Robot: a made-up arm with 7 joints. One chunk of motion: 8 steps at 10 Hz.
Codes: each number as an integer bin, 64 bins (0 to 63) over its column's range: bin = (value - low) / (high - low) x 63, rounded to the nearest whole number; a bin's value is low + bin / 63 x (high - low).
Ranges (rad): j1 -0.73..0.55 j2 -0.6..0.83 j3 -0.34..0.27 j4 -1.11..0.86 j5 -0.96..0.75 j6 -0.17..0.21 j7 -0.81..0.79
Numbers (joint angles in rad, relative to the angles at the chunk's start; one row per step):
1: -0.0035 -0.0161 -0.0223 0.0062 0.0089 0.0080 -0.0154
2: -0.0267 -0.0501 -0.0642 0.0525 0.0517 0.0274 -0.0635
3: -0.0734 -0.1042 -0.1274 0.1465 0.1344 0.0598 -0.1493
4: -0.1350 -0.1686 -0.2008 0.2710 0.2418 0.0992 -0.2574
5: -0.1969 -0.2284 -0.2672 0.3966 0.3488 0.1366 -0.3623
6: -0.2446 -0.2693 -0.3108 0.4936 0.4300 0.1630 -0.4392
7: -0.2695 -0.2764 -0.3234 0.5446 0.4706 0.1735 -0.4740
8: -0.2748 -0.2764 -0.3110 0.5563 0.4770 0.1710 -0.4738
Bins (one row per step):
1: 36 26 33 36 36 30 31
2: 35 24 28 37 37 33 29
3: 32 22 22 40 40 38 26
4: 29 19 14 44 44 45 22
5: 26 16 8 48 48 51 18
6: 24 15 3 51 51 55 15
7: 23 14 2 53 53 57 13
8: 22 14 3 53 53 57 13

